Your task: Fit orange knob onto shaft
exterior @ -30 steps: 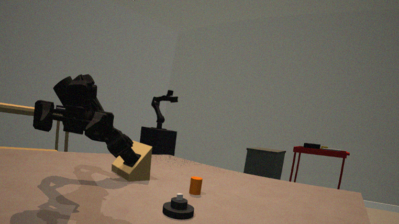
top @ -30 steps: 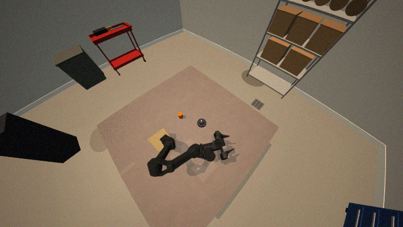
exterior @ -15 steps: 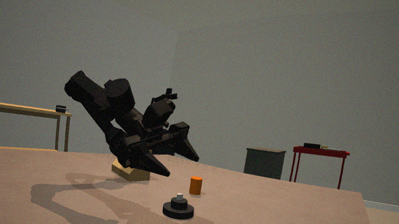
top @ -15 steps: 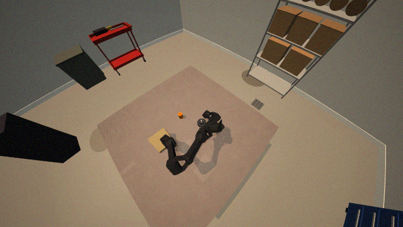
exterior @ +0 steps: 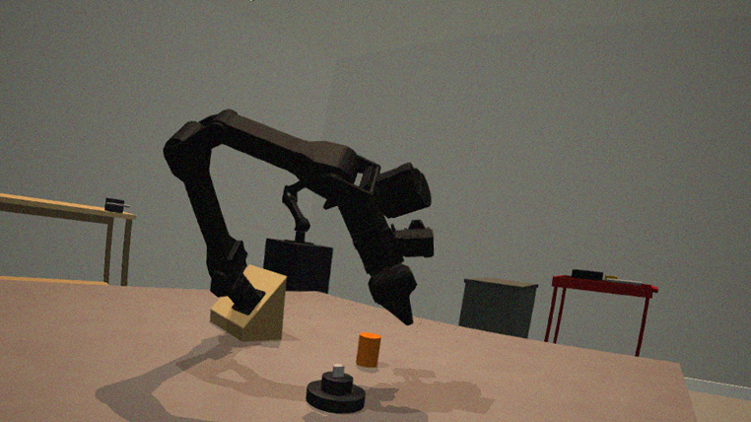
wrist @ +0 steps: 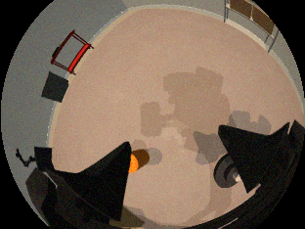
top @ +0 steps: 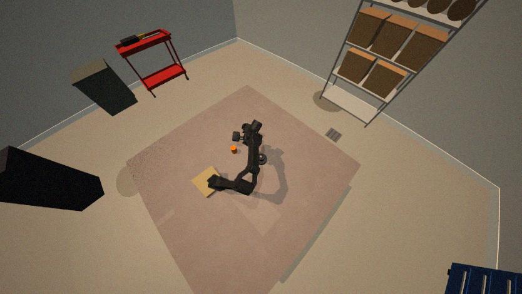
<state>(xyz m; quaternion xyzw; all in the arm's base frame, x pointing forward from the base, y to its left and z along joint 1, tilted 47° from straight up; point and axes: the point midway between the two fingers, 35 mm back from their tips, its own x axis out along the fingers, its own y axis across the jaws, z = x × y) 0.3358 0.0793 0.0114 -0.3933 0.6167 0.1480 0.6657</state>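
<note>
Right now the orange knob is 100 mm behind my gripper tip, 80 mm below it and 40 mm to the left of it. Round my gripper tip: round black pedestal: 150 mm to the right, 100 mm below.
</note>
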